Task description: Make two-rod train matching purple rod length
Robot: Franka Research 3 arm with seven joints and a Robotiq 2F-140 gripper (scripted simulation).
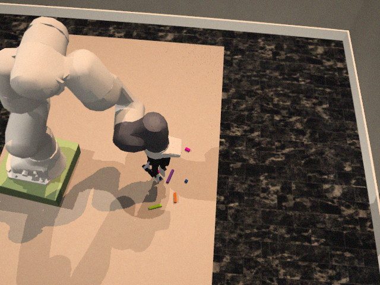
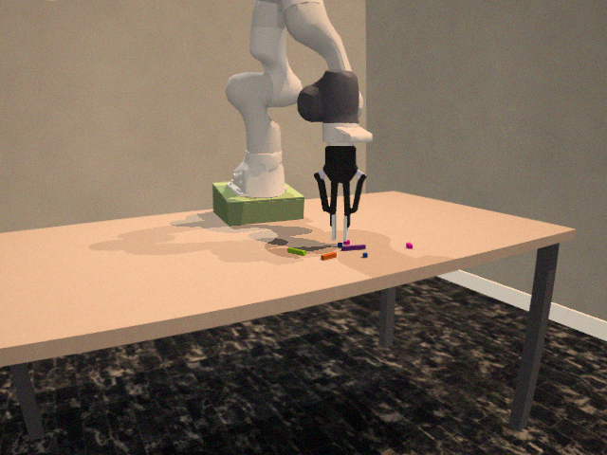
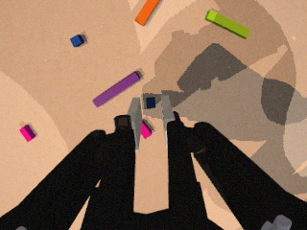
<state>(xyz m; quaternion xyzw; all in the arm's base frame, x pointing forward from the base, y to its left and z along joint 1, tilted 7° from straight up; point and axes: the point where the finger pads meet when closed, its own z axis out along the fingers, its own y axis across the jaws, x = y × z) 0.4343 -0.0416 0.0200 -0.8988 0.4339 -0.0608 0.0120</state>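
Now: hand 4 cm short of the purple rod, 1 cm to the right of it and 5 cm above it. From my hand the other things lie so: orange rod: 6 cm ahead, 9 cm to the right, 5 cm below; then lime rod: 2 cm behind, 12 cm to the right, 5 cm below.
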